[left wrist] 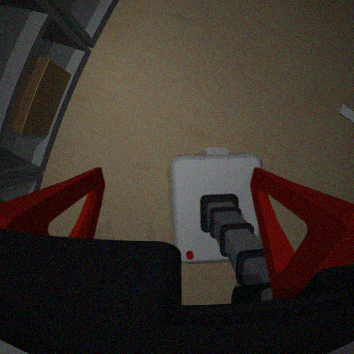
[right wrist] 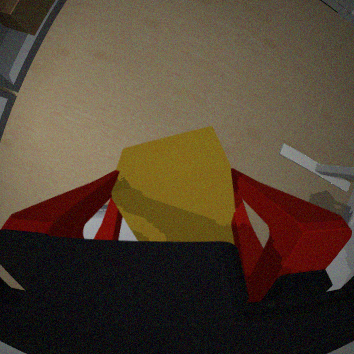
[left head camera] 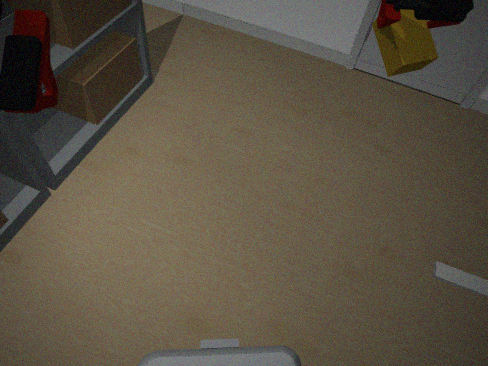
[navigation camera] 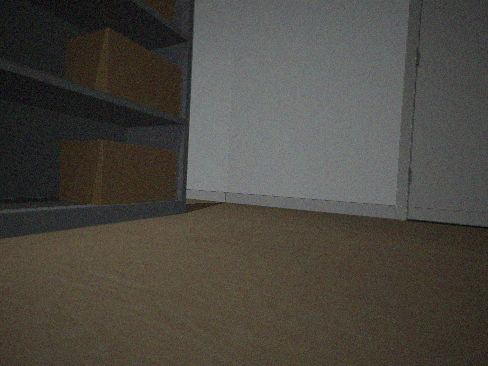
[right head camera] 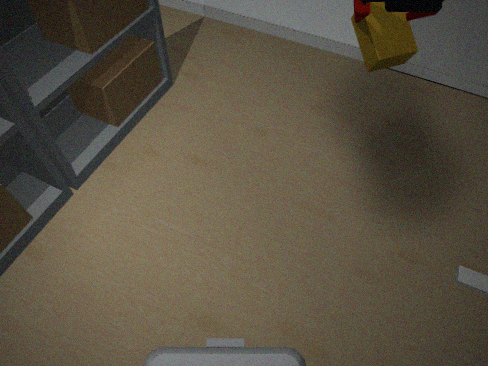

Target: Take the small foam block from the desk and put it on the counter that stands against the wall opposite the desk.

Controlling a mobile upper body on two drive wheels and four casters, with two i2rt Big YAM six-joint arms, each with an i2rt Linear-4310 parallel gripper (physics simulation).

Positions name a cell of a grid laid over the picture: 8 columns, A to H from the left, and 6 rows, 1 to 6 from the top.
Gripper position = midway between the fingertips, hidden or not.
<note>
In view: my left gripper (left wrist: E3), my right gripper (right wrist: D3), a yellow foam block (right head camera: G1), a grey door (navigation camera: H3) and a grey shelving unit (navigation camera: A2).
The yellow foam block shows as well in the right wrist view (right wrist: D4) and in the left head camera view (left head camera: G1). The left wrist view misses the yellow foam block: it is out of frame. The navigation camera view misses the yellow foam block: it is out of frame.
</note>
